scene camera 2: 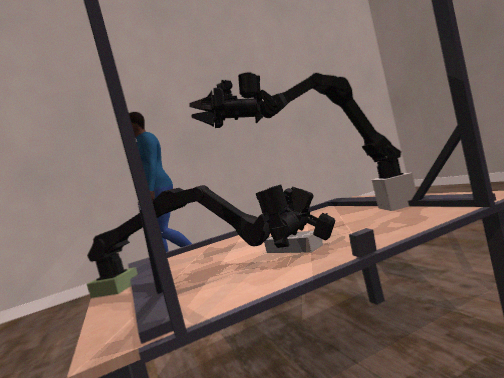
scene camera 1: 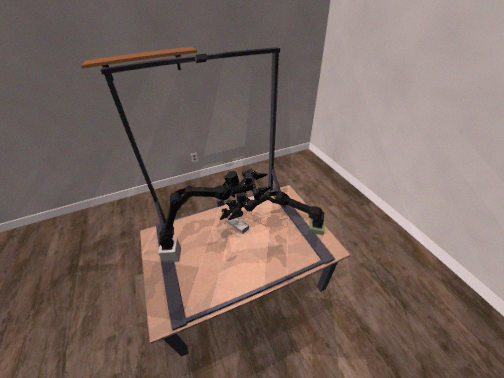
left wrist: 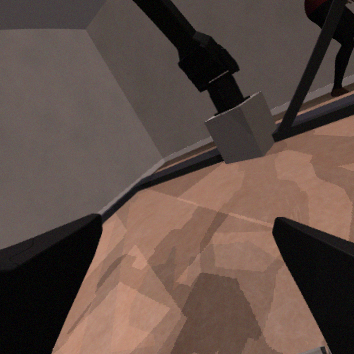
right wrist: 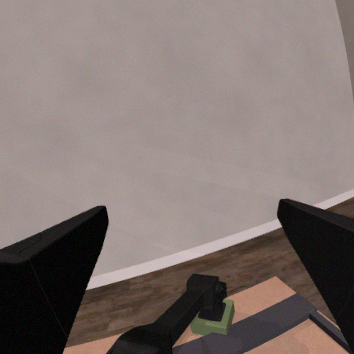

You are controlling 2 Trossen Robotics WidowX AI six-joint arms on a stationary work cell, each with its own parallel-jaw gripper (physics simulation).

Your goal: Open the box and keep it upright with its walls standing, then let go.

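Seen in the pictures: left gripper, fingertip midpoint: (scene camera 2: 312,208) (scene camera 1: 224,219) (left wrist: 189,224); right gripper, fingertip midpoint: (scene camera 2: 190,110) (scene camera 1: 269,180) (right wrist: 193,210); left arm's base, origin of the base link: (scene camera 2: 112,275) (scene camera 1: 317,224) (right wrist: 211,310); right arm's base, origin of the base link: (scene camera 2: 391,176) (scene camera 1: 167,245) (left wrist: 231,106).
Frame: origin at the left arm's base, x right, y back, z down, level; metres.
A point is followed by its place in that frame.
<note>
A small grey box (scene camera 1: 239,226) @(z 0.001, x -0.150, y -0.514 m) (scene camera 2: 310,244) @(z 0.022, x -0.051, y -0.602 m) rests low on the table; whether its top is open is too small to tell. A corner piece of it shows at the bottom right edge of the left wrist view. My left gripper (scene camera 1: 228,217) @(z -0.054, x -0.163, y -0.615 m) (left wrist: 189,224) @(z -0.054, x -0.163, y -0.615 m) is open and empty, above and just behind the box in scene camera 1; in scene camera 2 its body partly covers the box. My right gripper (scene camera 2: 192,111) @(z -0.430, x -0.140, y -0.322 m) (right wrist: 193,210) @(z -0.430, x -0.140, y -0.322 m) is open and empty, high above the table and well away from the box.
The wooden table (scene camera 1: 240,265) @(z 0.044, x -0.407, y -0.427 m) (scene camera 2: 235,285) @(z 0.044, x 0.118, y -0.439 m) has a dark frame around it. The left arm's green base (scene camera 1: 317,228) @(z -0.002, x -0.038, y 0.001 m) (scene camera 2: 112,284) @(z 0.014, x 0.050, y -0.039 m) (right wrist: 225,320) @(z 0.000, x -0.045, y -0.026 m) and the right arm's pale base (scene camera 1: 169,251) @(z -0.066, x -0.493, y -0.836 m) (scene camera 2: 394,192) @(z -0.016, x -0.402, y -0.863 m) (left wrist: 240,135) @(z -0.011, x -0.419, y -0.830 m) stand at opposite ends. The arms reach across each other.
</note>
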